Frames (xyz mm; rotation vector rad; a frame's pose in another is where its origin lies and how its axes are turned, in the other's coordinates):
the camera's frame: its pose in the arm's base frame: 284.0 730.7 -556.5 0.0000 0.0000 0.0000
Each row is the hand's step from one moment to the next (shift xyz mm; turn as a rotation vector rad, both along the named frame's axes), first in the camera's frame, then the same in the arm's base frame.
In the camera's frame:
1: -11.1 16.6 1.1 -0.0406 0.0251 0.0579
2: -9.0 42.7 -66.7 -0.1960 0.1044 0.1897
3: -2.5 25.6 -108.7 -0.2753 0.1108 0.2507
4: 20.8 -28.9 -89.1 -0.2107 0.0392 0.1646
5: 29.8 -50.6 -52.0 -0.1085 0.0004 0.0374
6: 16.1 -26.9 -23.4 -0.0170 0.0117 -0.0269
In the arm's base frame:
1: -11.1 16.6 1.1 -0.0406 0.0251 0.0579
2: -9.0 42.7 -66.7 -0.1960 0.1044 0.1897
3: -2.5 25.6 -108.7 -0.2753 0.1108 0.2507
4: 20.8 -28.9 -89.1 -0.2107 0.0392 0.1646
5: 29.8 -50.6 -52.0 -0.1085 0.0004 0.0374
6: 16.1 -26.9 -23.4 -0.0170 0.0117 -0.0269

